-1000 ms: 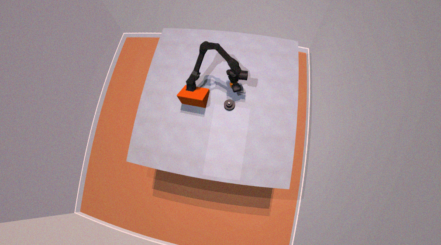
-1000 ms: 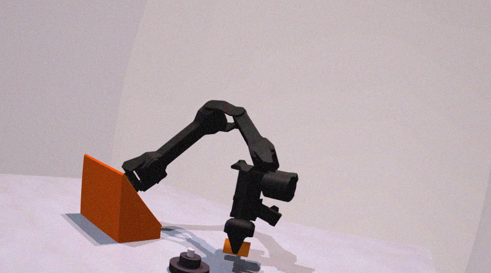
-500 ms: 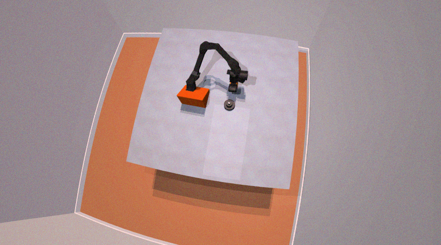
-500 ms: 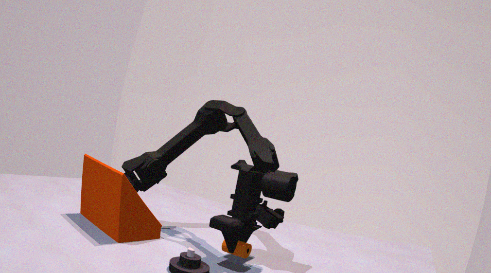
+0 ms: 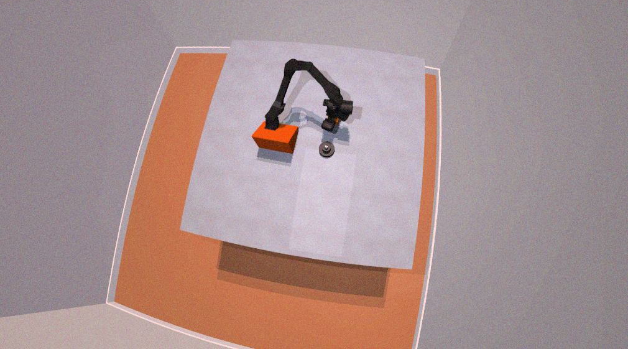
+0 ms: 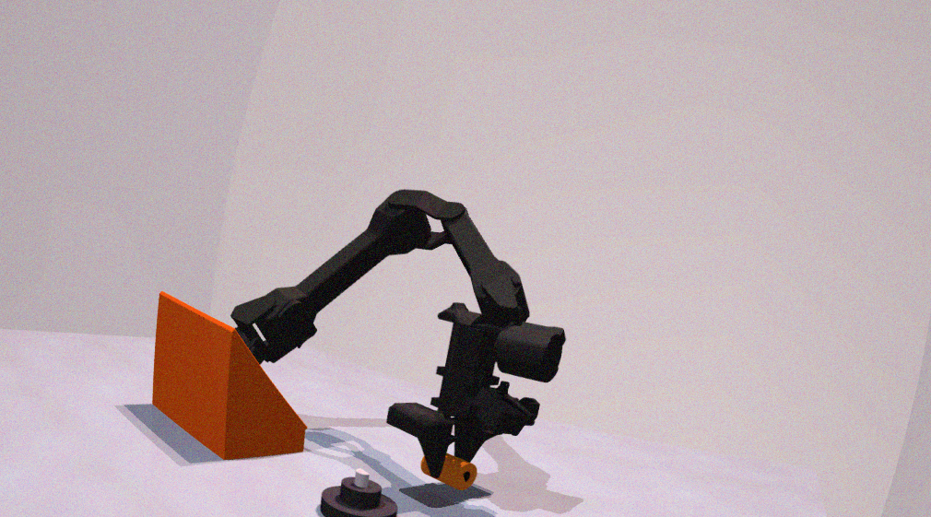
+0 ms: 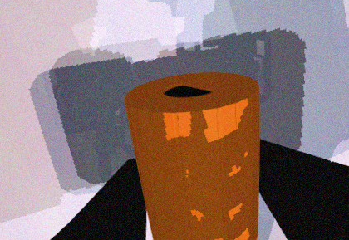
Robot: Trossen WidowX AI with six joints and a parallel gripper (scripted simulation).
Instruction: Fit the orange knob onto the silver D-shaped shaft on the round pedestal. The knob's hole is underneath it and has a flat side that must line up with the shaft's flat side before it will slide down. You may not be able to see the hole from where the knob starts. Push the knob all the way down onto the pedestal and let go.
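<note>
Now: the orange knob 10 mm behind my gripper tip and 10 mm above it. The rest, counted from my gripper tip: round pedestal: 170 mm to the right, 10 mm above.
</note>
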